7 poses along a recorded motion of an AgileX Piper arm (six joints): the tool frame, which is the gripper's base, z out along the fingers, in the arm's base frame.
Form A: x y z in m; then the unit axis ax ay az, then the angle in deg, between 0 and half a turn.
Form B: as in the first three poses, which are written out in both.
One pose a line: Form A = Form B
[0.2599, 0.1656, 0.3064, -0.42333, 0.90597, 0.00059, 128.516] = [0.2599, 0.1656, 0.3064, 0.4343, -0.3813, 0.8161, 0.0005]
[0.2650, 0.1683, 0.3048, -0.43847, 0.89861, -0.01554, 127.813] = [0.2650, 0.1683, 0.3048, 0.4398, -0.3938, 0.8070, -0.0140]
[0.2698, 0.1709, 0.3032, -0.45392, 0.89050, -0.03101, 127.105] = [0.2698, 0.1709, 0.3032, 0.4454, -0.4064, 0.7973, -0.0278]
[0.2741, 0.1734, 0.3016, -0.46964, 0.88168, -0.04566, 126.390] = [0.2741, 0.1734, 0.3016, 0.4510, -0.4192, 0.7869, -0.0408]
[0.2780, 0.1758, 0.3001, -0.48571, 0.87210, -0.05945, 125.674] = [0.2780, 0.1758, 0.3001, 0.4565, -0.4321, 0.7759, -0.0529]
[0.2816, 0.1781, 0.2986, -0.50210, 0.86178, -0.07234, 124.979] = [0.2816, 0.1781, 0.2986, 0.4619, -0.4453, 0.7643, -0.0642]
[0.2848, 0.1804, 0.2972, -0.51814, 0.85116, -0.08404, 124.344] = [0.2848, 0.1804, 0.2972, 0.4668, -0.4582, 0.7527, -0.0743]
